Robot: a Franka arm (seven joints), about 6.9 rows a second.
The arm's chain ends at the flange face. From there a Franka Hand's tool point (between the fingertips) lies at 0.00 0.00 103.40 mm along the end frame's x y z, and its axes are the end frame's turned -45 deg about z.
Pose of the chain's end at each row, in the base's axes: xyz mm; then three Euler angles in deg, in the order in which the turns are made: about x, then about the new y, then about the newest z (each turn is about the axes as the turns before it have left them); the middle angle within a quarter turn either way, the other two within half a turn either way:
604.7 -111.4 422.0 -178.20 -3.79 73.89
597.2 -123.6 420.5 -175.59 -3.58 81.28
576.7 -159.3 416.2 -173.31 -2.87 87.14
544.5 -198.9 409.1 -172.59 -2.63 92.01
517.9 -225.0 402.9 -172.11 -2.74 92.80
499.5 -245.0 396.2 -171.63 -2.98 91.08
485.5 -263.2 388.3 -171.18 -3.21 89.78
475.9 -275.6 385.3 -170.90 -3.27 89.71
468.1 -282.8 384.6 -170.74 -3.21 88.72
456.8 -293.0 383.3 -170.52 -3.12 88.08
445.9 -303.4 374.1 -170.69 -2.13 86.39
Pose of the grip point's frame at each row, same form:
597.9 -108.2 318.9 -178.20 -3.79 28.89
590.7 -115.7 317.6 -175.59 -3.58 36.28
571.5 -147.3 313.6 -173.31 -2.87 42.14
539.8 -185.6 306.7 -172.59 -2.63 47.01
513.0 -210.8 300.6 -172.11 -2.74 47.80
494.1 -230.0 294.0 -171.63 -2.98 46.08
479.7 -247.4 286.3 -171.18 -3.21 44.78
470.0 -259.3 283.4 -170.90 -3.27 44.71
462.3 -266.2 282.7 -170.74 -3.21 43.72
451.2 -276.0 281.5 -170.52 -3.12 43.08
442.1 -286.7 272.1 -170.69 -2.13 41.39

